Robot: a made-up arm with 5 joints.
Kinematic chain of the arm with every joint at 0, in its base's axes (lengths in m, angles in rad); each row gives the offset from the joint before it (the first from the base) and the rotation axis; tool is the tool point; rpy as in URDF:
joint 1: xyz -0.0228 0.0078 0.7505 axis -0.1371 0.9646 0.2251
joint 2: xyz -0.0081 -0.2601 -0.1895 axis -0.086 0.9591 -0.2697
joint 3: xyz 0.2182 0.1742 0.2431 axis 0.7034 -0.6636 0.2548
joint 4: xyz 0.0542 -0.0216 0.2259 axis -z
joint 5: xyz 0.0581 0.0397 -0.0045 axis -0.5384 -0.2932 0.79
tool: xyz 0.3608 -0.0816 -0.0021 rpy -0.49 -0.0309 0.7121
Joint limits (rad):
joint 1: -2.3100..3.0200
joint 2: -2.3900..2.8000
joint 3: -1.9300..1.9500
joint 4: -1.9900..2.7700
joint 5: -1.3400..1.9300
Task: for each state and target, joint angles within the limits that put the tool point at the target. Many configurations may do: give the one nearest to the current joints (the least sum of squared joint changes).
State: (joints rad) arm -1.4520 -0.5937 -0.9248 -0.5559 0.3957
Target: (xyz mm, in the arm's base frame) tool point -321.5 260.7 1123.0
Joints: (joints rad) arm -1.4417 -0.6772 -0.5740 -0.6932 0.6025
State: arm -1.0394 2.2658 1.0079 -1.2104 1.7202
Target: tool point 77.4 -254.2 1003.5
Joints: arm -1.7244 2.0274 0.9376 -1.6624 1.6413
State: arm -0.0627 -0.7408 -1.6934 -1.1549 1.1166
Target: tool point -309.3 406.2 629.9
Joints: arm -0.6882 -1.3392 -1.0261 -1.4138 1.0413
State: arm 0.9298 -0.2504 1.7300 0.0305 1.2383
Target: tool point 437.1 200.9 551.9
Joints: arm 1.5025 0.2538 1.0945 -0.1356 1.5766
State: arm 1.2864 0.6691 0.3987 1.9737 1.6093
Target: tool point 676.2 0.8 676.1
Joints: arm 0.8448 -0.1479 0.4942 1.3306 1.8882
